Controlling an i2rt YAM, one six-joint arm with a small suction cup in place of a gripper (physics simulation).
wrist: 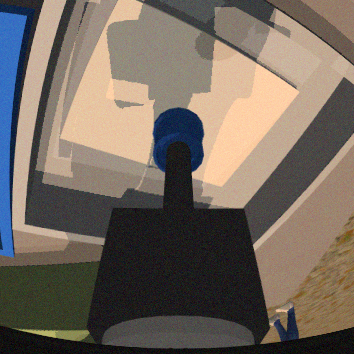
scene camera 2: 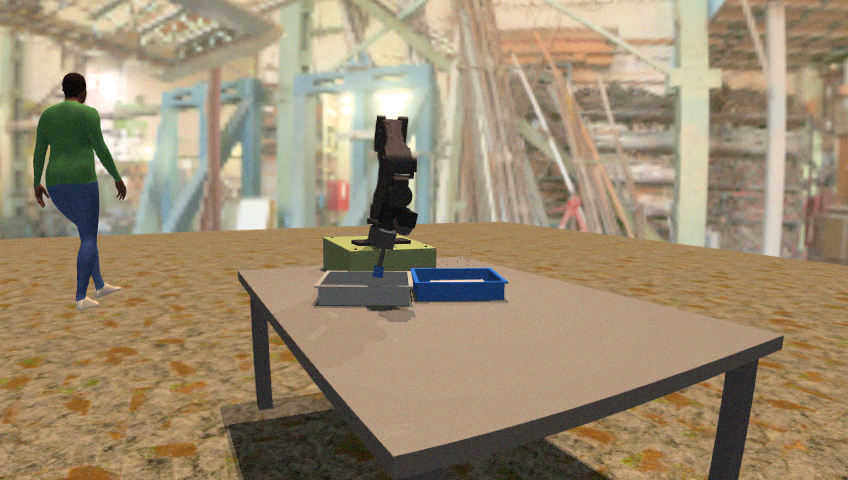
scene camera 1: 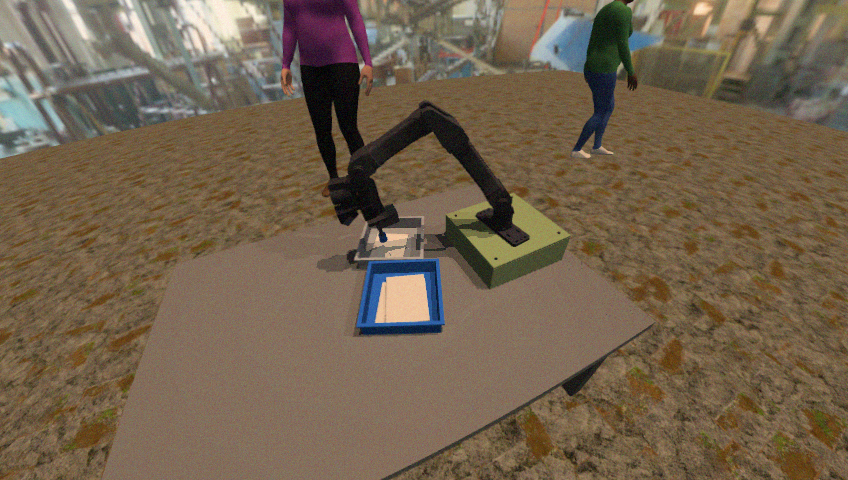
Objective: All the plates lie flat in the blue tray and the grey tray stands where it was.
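Seen in the pictures: hand at its tool point: (wrist: 177, 130) (scene camera 2: 377, 276) (scene camera 1: 383, 239); arm's base at its link origin: (scene camera 1: 501, 226).
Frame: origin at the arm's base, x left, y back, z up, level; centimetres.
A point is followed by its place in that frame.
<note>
The grey tray (scene camera 1: 394, 255) (scene camera 2: 364, 294) @(x -26.2, y -40.4, z -7.4 cm) (wrist: 302, 147) @(x -31.9, y -27.5, z -8.6 cm) stands at the back of the table, next to the arm's base. A cream plate (scene camera 1: 395, 240) @(x -23.0, y -29.4, z -9.2 cm) (wrist: 246, 119) @(x -26.0, y -31.2, z -9.2 cm) lies flat inside it, partly in the arm's shadow. My suction cup (scene camera 1: 382, 237) (scene camera 2: 377, 271) (wrist: 178, 133) hangs low inside the grey tray, just above this plate, and carries nothing. I cannot tell whether it touches the plate. The blue tray (scene camera 1: 367, 292) @(x -1.6, y -47.9, z -6.1 cm) (scene camera 2: 456, 290) @(x -3.0, y -47.4, z -7.5 cm) (wrist: 10, 105) @(x -10.3, y -38.3, z -5.1 cm) stands right beside the grey tray. Cream plates (scene camera 1: 406, 298) @(x 4.7, y -38.4, z -8.0 cm) (scene camera 2: 456, 280) @(x 6.8, y -34.1, z -7.9 cm) lie flat in it, overlapping.
The arm stands on a green base block (scene camera 1: 516, 250) @(x 11.3, y -3.8, z -0.3 cm) (scene camera 2: 349, 256) @(x -16.5, y -10.3, z -2.2 cm) (wrist: 42, 291) @(x -0.5, y -12.9, z -6.0 cm) at the table's back edge. A person in purple (scene camera 1: 328, 71) stands behind the table. A person in green (scene camera 1: 606, 71) (scene camera 2: 74, 179) walks farther off.
</note>
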